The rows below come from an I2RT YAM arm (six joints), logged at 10 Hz.
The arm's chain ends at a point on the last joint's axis. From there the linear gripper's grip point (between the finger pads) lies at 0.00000 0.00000 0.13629 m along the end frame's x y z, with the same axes.
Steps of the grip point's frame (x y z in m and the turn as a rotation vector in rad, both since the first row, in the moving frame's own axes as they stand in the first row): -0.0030 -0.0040 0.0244 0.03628 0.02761 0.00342; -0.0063 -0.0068 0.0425 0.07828 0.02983 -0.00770; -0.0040 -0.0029 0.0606 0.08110 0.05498 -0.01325; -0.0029 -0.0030 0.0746 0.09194 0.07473 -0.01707; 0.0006 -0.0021 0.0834 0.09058 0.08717 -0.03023; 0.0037 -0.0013 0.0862 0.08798 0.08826 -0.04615; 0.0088 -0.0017 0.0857 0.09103 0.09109 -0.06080; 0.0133 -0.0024 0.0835 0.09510 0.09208 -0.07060
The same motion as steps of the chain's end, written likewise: -0.0068 0.0009 0.0245 0.03628 0.02761 0.00342; -0.0103 0.0039 0.0430 0.07828 0.02983 -0.00770; -0.0114 0.0082 0.0613 0.08110 0.05498 -0.01325; -0.0130 0.0096 0.0756 0.09194 0.07473 -0.01707; -0.0111 0.0104 0.0845 0.09058 0.08717 -0.03023; -0.0080 0.0109 0.0873 0.08798 0.08826 -0.04615; -0.0032 0.0110 0.0868 0.09103 0.09109 -0.06080; 0.0013 0.0110 0.0847 0.09510 0.09208 -0.07060
